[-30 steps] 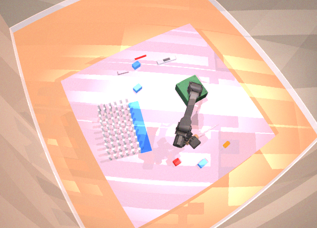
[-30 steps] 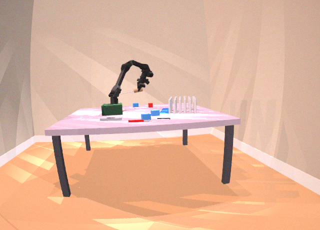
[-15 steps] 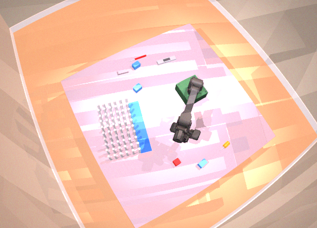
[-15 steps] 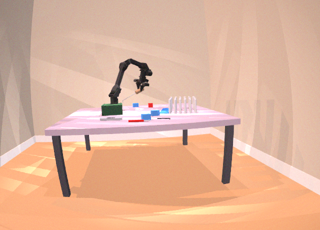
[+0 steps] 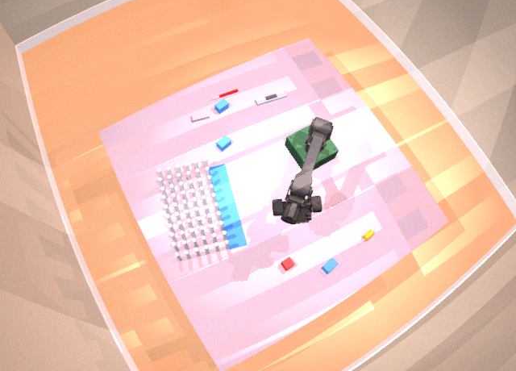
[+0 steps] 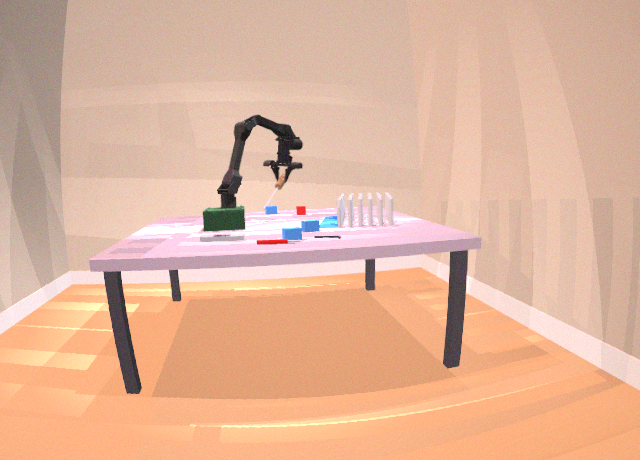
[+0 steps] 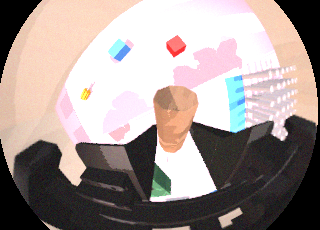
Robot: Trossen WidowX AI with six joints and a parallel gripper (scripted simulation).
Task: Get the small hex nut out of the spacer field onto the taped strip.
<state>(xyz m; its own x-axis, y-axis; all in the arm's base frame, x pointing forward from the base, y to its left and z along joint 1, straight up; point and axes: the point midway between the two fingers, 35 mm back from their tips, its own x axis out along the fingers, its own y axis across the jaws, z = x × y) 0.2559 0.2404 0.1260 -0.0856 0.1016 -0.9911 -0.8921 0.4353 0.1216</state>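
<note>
Right now the blue taped strip is 20 cm ahead of my gripper tip, 22 cm to the right of it and 18 cm below it. The rest, counted from my gripper tip: red block (10 cm ahead, 14 cm to the left, 16 cm below); then hook tool (4 cm behind, 8 cm to the right, 6 cm below); then yellow-handled tool (27 cm behind, 22 cm to the left, 16 cm below).
</note>
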